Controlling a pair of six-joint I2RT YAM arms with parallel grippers.
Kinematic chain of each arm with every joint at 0, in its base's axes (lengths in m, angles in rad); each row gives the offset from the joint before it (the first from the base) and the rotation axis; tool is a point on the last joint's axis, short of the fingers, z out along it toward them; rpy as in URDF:
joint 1: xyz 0 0 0.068 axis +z
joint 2: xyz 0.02 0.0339 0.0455 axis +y
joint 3: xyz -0.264 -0.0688 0 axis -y
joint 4: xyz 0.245 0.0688 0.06 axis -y
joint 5: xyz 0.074 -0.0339 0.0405 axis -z
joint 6: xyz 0.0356 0 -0.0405 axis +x
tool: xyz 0 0 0 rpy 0 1.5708 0
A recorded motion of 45 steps. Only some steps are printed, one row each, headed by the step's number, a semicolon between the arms.
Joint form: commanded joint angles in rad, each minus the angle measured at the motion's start. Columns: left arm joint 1, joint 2, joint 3, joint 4, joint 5, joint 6; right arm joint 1, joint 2, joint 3, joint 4, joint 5, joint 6.
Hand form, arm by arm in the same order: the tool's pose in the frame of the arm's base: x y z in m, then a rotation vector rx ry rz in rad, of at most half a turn. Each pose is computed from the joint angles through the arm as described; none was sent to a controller.
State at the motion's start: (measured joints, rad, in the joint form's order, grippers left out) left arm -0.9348 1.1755 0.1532 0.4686 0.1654 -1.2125; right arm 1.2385 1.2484 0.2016 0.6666 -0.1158 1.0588
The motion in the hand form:
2: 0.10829 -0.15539 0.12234 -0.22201 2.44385 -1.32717; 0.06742 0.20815 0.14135 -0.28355 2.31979 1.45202
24: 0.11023 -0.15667 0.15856 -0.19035 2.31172 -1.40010; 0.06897 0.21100 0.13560 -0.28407 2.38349 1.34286
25: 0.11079 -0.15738 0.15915 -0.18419 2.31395 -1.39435; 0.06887 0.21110 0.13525 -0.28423 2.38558 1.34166
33: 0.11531 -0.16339 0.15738 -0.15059 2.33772 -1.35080; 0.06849 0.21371 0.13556 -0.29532 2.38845 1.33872
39: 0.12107 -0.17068 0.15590 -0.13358 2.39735 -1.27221; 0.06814 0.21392 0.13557 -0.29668 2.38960 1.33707
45: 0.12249 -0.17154 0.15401 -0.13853 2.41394 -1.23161; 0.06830 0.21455 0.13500 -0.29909 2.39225 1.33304
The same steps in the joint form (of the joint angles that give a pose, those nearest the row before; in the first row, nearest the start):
2: 0.0036 -0.0022 -0.0105 0.0304 0.0002 0.0053; 0.0056 0.0281 0.0282 -0.0206 0.0328 -0.0030
24: 0.0036 -0.1764 0.0504 -0.0874 -0.0227 0.0237; 0.0083 0.0527 0.0575 -0.1097 0.0652 -0.0187
25: 0.0037 -0.1728 0.0560 -0.0930 -0.0227 0.0297; 0.0088 0.0546 0.0576 -0.1098 0.0652 -0.0182
33: 0.0036 -0.1150 0.0834 -0.0943 -0.0241 0.0639; 0.0141 0.0647 0.0676 -0.1136 0.0652 -0.0219
39: 0.0035 -0.0543 0.1343 -0.1547 -0.0327 0.0928; 0.0161 0.0647 0.0686 -0.1159 0.0667 -0.0218
45: 0.0037 -0.0389 0.1446 -0.1764 -0.0493 0.1014; 0.0163 0.0705 0.0708 -0.1159 0.0667 -0.0234

